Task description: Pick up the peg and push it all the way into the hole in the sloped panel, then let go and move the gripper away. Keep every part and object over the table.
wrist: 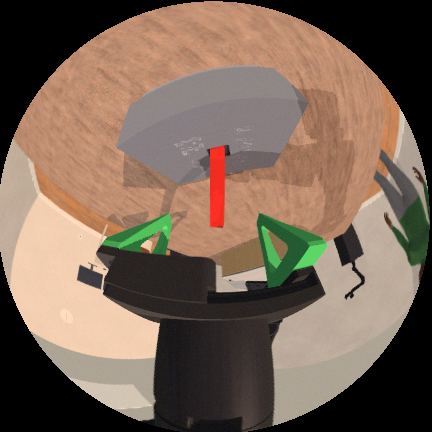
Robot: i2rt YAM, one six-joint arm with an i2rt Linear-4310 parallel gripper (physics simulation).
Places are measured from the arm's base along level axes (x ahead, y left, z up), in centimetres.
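Pixels of known places: gripper, fingertip midpoint: [213, 217].
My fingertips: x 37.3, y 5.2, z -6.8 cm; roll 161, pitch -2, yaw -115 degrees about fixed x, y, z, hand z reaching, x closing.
Ahead of a thing's pixels: the offset from my fingertips to its top centre. "spot": to the spot under its first point. Level surfaces: height alone.
The red peg {dx +3.0, dy -1.8, dz +1.6 cm} [217, 190] stands out of the dark square hole {spot: dx +4.5, dy -3.6, dz -3.9 cm} [226, 150] in the sloped face of the grey panel {dx +7.0, dy -3.3, dz -0.1 cm} [170, 130]. One end of the peg is at the hole and a long part of it sticks out toward the gripper. How deep the inner end sits is hidden. My gripper [213, 217] is open, with its green fingers wide apart. The free end of the peg lies between the fingertips, with a gap on each side, and neither finger touches it.
The wooden table {dz -8.8 cm} [90, 100] lies under and around the panel, and its edge shows at the left and right. Shadows fall right of the panel. A brown box-like thing [246, 257] shows behind the gripper. A person in green [412, 225] is beyond the table at the right.
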